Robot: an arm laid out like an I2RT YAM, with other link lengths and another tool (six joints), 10 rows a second.
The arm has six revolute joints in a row. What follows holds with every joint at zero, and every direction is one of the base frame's. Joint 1 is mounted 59.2 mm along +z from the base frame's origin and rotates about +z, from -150 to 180 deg. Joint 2 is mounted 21.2 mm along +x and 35.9 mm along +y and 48.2 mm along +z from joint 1 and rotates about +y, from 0 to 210 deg. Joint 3 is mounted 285.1 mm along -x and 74.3 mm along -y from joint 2 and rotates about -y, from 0 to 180 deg. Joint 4 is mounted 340.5 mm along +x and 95.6 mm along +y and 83.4 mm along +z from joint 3 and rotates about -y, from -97 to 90 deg. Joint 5 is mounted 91.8 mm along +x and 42 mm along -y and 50.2 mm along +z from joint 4 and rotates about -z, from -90 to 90 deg. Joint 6 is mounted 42 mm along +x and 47.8 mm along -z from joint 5 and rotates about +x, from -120 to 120 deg. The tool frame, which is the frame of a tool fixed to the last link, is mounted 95 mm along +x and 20 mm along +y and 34 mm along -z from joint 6; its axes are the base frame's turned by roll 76.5, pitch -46.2 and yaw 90 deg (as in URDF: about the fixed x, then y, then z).
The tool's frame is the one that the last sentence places.
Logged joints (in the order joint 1, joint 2, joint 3, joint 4, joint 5, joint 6), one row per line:
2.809, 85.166, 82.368, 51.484, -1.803, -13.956
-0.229, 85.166, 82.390, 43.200, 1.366, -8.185
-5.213, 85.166, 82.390, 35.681, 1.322, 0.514
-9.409, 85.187, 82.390, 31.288, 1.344, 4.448
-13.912, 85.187, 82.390, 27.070, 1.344, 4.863
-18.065, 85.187, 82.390, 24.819, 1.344, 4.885
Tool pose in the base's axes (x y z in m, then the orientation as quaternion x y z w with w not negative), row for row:
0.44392, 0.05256, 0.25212, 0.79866, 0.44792, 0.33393, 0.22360
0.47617, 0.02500, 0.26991, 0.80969, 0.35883, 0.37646, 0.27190
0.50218, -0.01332, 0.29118, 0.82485, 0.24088, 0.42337, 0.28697
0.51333, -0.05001, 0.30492, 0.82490, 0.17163, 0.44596, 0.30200
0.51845, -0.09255, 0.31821, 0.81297, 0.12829, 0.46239, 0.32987
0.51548, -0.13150, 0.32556, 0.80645, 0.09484, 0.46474, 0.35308
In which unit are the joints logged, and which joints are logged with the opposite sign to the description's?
The joints are logged in degrees. Opposite sign: joint 4.
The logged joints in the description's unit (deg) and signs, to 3 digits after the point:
2.809, 85.166, 82.368, -51.484, -1.803, -13.956
-0.229, 85.166, 82.390, -43.200, 1.366, -8.185
-5.213, 85.166, 82.390, -35.681, 1.322, 0.514
-9.409, 85.187, 82.390, -31.288, 1.344, 4.448
-13.912, 85.187, 82.390, -27.070, 1.344, 4.863
-18.065, 85.187, 82.390, -24.819, 1.344, 4.885

